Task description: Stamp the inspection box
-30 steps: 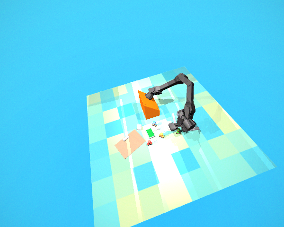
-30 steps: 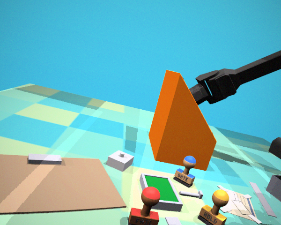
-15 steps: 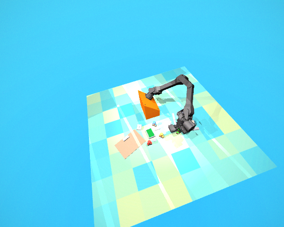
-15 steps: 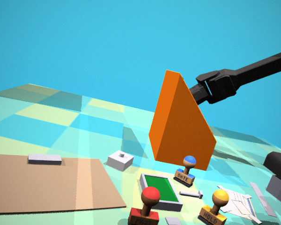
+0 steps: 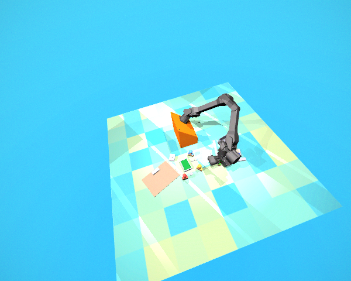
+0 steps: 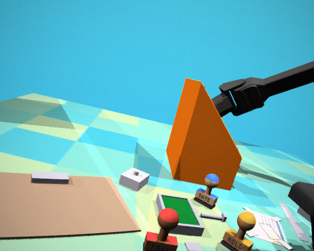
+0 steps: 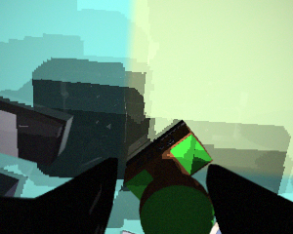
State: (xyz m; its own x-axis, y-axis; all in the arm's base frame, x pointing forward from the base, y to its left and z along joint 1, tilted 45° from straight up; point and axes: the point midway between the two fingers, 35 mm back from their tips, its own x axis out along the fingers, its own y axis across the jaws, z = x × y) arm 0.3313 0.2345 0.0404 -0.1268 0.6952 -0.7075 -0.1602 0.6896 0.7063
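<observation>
Right now the green ink pad is 40 mm behind my gripper tip, 240 mm to the right of it and 20 mm below it. From my gripper tip the other things lie so: card: 80 mm behind, 70 mm to the right, 20 mm below; then green-knobbed stamp: right at my gripper tip; then labelled stamp-pad box: 60 mm behind, 120 mm to the left, 10 mm below.
</observation>
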